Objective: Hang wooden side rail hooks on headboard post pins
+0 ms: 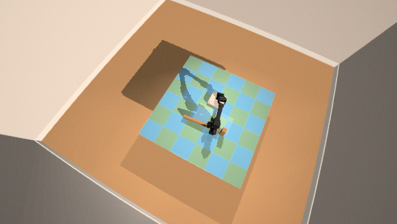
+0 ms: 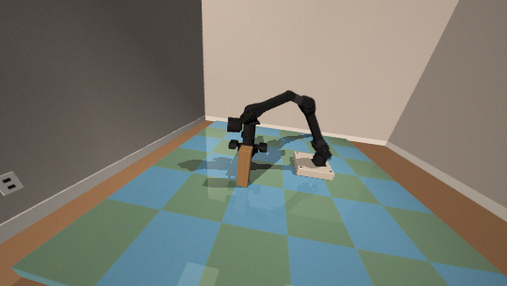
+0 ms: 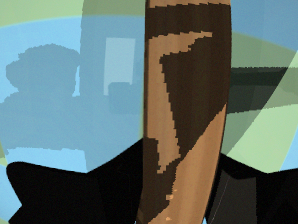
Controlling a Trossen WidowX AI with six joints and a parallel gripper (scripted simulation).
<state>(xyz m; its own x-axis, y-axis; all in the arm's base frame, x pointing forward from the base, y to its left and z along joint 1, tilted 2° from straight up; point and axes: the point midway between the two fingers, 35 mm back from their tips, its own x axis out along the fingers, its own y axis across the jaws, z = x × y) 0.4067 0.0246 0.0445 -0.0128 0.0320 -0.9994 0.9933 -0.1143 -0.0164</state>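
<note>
The wooden headboard post lies 120 mm to the left of my gripper tip, 40 mm above it and 20 mm ahead of it.
</note>
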